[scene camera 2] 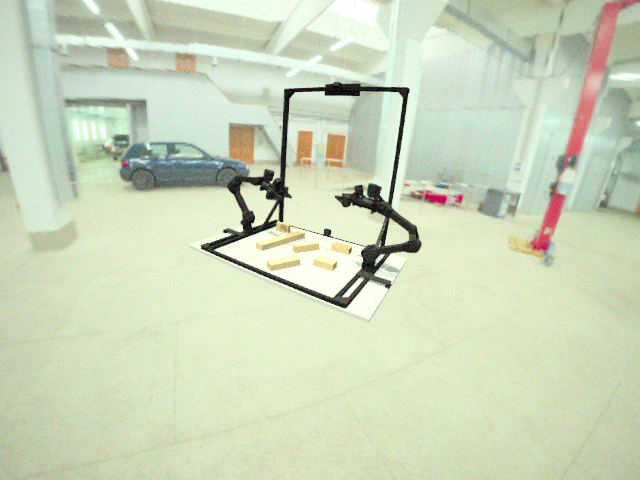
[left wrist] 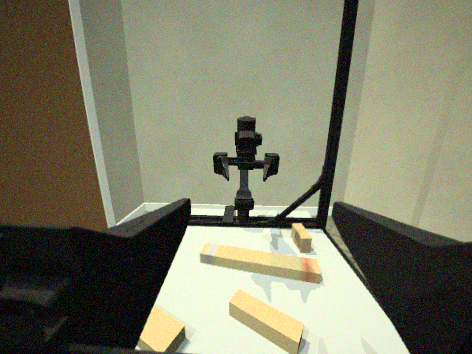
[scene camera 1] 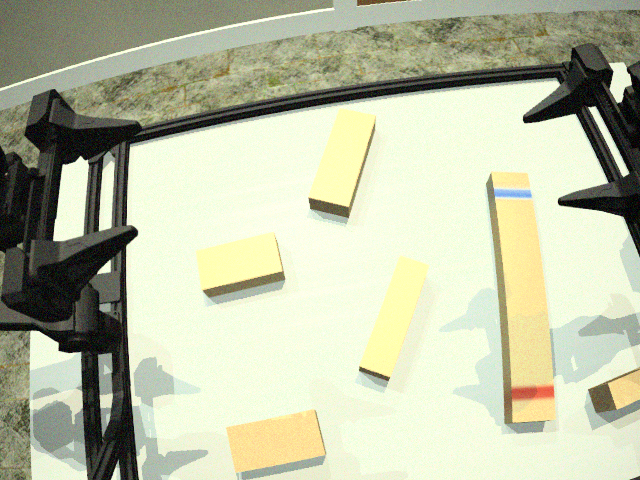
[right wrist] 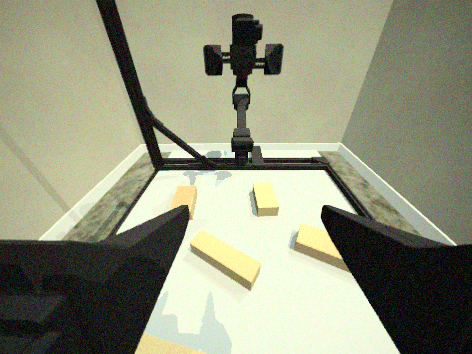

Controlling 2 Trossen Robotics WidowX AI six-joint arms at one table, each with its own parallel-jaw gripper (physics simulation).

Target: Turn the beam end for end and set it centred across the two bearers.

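Places are measured from the left arm's base along level axes (x ahead, y left, z up), in millimetres.
Where they show: left gripper, fingertip midpoint: [scene camera 2: 338, 195] [left wrist: 261, 206] [scene camera 1: 137, 174] [right wrist: 243, 58]; right gripper, fingertip midpoint: [scene camera 2: 287, 198] [left wrist: 246, 179] [scene camera 1: 540, 158] [right wrist: 254, 211]; left arm's base, link origin: [scene camera 2: 367, 270] [scene camera 1: 101, 333] [right wrist: 241, 162]; right arm's base, link origin: [scene camera 2: 247, 231] [left wrist: 243, 219].
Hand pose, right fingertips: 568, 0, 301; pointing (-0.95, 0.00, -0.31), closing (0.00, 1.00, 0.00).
Each offset is from my right fingertips to the top centre of the thing, as dx, dy, dz.
The long beam @(+67, -45, -282) [scene camera 1: 524, 289] [scene camera 2: 280, 240] [left wrist: 250, 259] lies flat at the right in scene camera 1, its blue band at the upper end and its red band at the lower end. Several plain wooden blocks lie apart from it; I cannot tell which two are the bearers. Two short blocks are at the left, an upper one @(-334, +73, -282) [scene camera 1: 240, 262] [right wrist: 265, 197] and a lower one @(-316, -188, -282) [scene camera 1: 276, 439] [right wrist: 185, 199]. My left gripper [scene camera 1: 137, 178] is open and empty at the left, above the table. My right gripper [scene camera 1: 542, 160] [right wrist: 254, 211] is open and empty, near the beam's blue end in scene camera 1.
A thick block @(-151, +222, -282) [scene camera 1: 342, 160] [scene camera 2: 283, 262] lies at the upper middle in scene camera 1. A narrow block @(-129, -47, -276) [scene camera 1: 395, 315] [left wrist: 266, 320] lies slanted left of the beam. Another block @(+193, -227, -257) [scene camera 1: 625, 391] [left wrist: 302, 237] is partly visible at the right edge. A black frame [scene camera 2: 273, 280] borders the table.
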